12 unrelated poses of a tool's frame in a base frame.
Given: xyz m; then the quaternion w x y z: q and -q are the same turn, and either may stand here.
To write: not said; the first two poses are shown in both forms.
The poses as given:
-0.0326 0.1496 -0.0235 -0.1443 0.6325 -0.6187 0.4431
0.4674 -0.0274 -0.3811 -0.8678 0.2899 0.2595 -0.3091
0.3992 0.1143 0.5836 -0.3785 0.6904 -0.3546 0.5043
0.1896 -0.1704 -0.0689 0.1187 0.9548 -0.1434 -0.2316
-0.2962 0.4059 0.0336 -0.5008 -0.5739 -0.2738 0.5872
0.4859 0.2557 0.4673 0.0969 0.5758 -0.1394 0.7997
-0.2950 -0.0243 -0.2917 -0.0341 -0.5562 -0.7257 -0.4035
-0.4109 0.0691 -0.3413 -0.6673 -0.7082 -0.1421 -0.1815
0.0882 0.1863 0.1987 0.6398 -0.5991 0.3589 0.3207
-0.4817 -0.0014 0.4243 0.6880 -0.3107 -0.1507 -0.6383
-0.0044 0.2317 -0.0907 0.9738 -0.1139 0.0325 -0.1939
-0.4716 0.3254 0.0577 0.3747 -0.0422 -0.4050 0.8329
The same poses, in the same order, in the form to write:
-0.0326 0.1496 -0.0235 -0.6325 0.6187 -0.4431 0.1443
0.4674 -0.0274 -0.3811 -0.2899 -0.2595 0.3091 0.8678
0.3992 0.1143 0.5836 -0.6904 0.3546 -0.5043 0.3785
0.1896 -0.1704 -0.0689 0.9548 -0.1434 -0.2316 0.1187
-0.2962 0.4059 0.0336 0.5739 0.2738 -0.5872 0.5008
0.4859 0.2557 0.4673 0.5758 -0.1394 0.7997 0.0969
-0.2950 -0.0243 -0.2917 0.5562 0.7257 0.4035 0.0341
-0.4109 0.0691 -0.3413 0.7082 0.1421 0.1815 0.6673
0.0882 0.1863 0.1987 -0.5991 0.3589 0.3207 0.6398
-0.4817 -0.0014 0.4243 -0.3107 -0.1507 -0.6383 0.6880
-0.0044 0.2317 -0.0907 -0.1139 0.0325 -0.1939 0.9738
-0.4716 0.3254 0.0577 -0.0422 -0.4050 0.8329 0.3747

